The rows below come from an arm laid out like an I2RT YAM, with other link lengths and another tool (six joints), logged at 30 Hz.
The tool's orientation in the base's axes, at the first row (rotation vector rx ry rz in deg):
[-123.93, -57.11, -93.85]
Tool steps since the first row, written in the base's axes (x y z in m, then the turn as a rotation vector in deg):
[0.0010, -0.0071, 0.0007, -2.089, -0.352, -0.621]
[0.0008, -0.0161, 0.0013, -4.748, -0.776, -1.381]
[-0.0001, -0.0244, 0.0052, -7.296, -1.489, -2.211]
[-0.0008, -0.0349, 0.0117, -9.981, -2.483, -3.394]
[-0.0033, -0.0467, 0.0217, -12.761, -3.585, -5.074]
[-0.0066, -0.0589, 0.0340, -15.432, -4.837, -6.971]
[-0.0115, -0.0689, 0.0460, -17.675, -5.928, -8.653]
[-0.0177, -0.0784, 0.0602, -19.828, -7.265, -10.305]
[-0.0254, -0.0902, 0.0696, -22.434, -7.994, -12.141]
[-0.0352, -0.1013, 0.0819, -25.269, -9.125, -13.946]
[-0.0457, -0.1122, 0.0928, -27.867, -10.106, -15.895]
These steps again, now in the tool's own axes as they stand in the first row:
[-0.0018, 0.0060, -0.0035, -0.980, -1.220, -1.557]
[-0.0046, 0.0126, -0.0090, -2.191, -2.785, -3.535]
[-0.0042, 0.0189, -0.0157, -3.558, -4.079, -5.571]
[-0.0022, 0.0274, -0.0245, -5.371, -5.326, -7.752]
[0.0024, 0.0365, -0.0364, -7.693, -6.654, -9.898]
[0.0088, 0.0457, -0.0500, -10.256, -7.845, -11.975]
[0.0155, 0.0523, -0.0634, -12.505, -8.833, -13.712]
[0.0243, 0.0581, -0.0783, -14.805, -9.576, -15.532]
[0.0275, 0.0636, -0.0939, -17.111, -11.096, -17.282]
[0.0335, 0.0679, -0.1117, -19.567, -12.464, -19.444]
[0.0381, 0.0712, -0.1295, -22.068, -13.816, -21.294]

